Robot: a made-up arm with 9 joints.
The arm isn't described. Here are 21 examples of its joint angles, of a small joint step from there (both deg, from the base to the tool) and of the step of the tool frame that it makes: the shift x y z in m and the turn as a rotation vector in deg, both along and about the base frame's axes.
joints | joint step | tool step
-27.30 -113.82 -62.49 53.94 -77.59 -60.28 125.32 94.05 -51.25 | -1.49 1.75 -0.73 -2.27 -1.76 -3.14 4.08 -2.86 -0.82 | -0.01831 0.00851 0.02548 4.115 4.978 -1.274
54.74 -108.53 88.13 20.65 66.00 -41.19 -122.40 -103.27 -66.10 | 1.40 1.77 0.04 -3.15 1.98 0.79 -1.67 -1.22 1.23 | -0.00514 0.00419 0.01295 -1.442 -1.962 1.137
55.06 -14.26 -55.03 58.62 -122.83 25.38 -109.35 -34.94 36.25 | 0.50 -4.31 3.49 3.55 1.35 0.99 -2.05 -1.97 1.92 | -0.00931 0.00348 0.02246 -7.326 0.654 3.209
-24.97 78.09 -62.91 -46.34 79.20 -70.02 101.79 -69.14 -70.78 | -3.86 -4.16 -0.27 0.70 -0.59 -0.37 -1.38 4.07 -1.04 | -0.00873 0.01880 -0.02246 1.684 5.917 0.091
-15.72 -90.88 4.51 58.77 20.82 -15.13 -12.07 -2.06 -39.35 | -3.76 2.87 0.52 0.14 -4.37 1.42 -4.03 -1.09 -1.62 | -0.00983 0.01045 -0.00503 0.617 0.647 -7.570
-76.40 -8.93 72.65 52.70 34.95 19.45 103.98 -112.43 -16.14 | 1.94 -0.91 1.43 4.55 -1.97 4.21 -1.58 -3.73 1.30 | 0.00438 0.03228 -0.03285 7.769 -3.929 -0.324
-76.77 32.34 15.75 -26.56 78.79 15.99 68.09 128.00 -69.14 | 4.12 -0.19 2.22 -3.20 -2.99 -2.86 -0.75 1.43 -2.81 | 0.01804 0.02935 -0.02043 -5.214 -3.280 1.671
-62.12 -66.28 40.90 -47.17 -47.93 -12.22 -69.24 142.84 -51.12 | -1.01 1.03 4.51 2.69 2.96 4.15 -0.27 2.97 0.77 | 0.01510 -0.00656 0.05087 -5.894 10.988 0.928
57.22 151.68 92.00 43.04 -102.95 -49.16 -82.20 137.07 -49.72 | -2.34 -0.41 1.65 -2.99 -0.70 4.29 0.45 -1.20 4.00 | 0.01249 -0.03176 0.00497 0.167 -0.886 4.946
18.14 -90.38 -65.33 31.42 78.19 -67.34 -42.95 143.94 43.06 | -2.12 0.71 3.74 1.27 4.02 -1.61 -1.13 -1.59 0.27 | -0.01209 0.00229 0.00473 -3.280 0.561 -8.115
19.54 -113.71 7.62 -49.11 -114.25 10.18 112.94 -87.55 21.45 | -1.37 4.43 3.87 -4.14 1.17 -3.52 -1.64 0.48 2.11 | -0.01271 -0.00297 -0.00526 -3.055 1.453 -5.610
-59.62 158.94 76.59 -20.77 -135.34 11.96 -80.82 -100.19 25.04 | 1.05 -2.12 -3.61 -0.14 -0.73 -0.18 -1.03 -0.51 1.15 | 0.01483 -0.01055 -0.01332 0.314 3.323 -1.994
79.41 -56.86 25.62 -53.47 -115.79 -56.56 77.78 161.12 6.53 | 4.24 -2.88 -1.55 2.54 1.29 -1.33 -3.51 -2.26 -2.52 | -0.02752 0.02039 -0.01667 -4.942 -5.746 2.685
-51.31 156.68 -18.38 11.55 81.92 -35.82 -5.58 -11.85 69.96 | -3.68 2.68 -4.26 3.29 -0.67 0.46 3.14 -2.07 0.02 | -0.01698 0.01346 0.01171 -5.328 8.558 -3.751
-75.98 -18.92 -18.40 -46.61 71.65 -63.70 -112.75 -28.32 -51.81 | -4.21 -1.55 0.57 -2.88 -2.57 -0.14 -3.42 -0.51 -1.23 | -0.04538 0.00941 0.02625 -4.241 3.363 -4.637
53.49 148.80 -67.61 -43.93 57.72 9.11 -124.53 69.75 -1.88 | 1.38 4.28 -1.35 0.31 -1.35 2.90 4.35 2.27 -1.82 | -0.01537 0.00828 -0.02353 -1.333 -0.494 2.438
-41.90 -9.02 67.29 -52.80 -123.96 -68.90 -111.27 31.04 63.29 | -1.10 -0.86 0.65 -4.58 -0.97 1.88 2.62 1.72 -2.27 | -0.01147 0.00852 -0.01101 -7.632 2.381 4.333
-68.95 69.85 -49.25 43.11 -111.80 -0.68 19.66 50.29 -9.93 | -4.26 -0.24 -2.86 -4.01 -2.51 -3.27 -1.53 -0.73 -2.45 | -0.02245 -0.02383 0.01187 -3.626 1.384 3.381
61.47 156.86 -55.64 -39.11 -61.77 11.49 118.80 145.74 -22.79 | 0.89 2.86 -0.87 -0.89 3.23 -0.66 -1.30 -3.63 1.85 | 0.00970 0.02690 -0.01416 4.696 -3.829 -5.733
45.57 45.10 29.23 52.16 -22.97 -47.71 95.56 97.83 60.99 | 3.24 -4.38 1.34 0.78 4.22 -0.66 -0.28 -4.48 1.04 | -0.02166 -0.01989 -0.00945 -7.569 -8.690 9.317
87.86 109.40 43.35 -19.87 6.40 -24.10 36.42 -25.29 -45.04 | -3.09 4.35 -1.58 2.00 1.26 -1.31 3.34 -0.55 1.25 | -0.00629 0.01416 -0.02229 4.265 5.037 -5.319
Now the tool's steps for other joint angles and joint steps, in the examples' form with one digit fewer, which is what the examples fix.
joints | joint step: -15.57 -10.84 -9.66 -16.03 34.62 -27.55 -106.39 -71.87 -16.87 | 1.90 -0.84 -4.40 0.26 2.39 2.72 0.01 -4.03 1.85
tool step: 0.0020 0.0213 0.0165 -6.19 -5.79 3.95
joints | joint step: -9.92 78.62 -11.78 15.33 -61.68 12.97 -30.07 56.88 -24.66 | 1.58 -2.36 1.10 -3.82 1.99 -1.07 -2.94 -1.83 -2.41
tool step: 0.0153 0.0180 0.0321 5.18 -3.04 -1.39
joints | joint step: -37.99 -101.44 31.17 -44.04 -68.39 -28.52 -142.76 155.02 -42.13 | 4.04 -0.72 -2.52 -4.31 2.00 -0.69 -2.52 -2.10 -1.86
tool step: 0.0093 0.0022 -0.0349 1.37 -7.10 -1.37
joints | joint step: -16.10 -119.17 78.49 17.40 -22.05 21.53 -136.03 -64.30 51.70 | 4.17 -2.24 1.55 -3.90 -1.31 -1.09 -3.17 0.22 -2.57
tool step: 0.0252 0.0040 -0.0026 1.39 -11.75 1.64
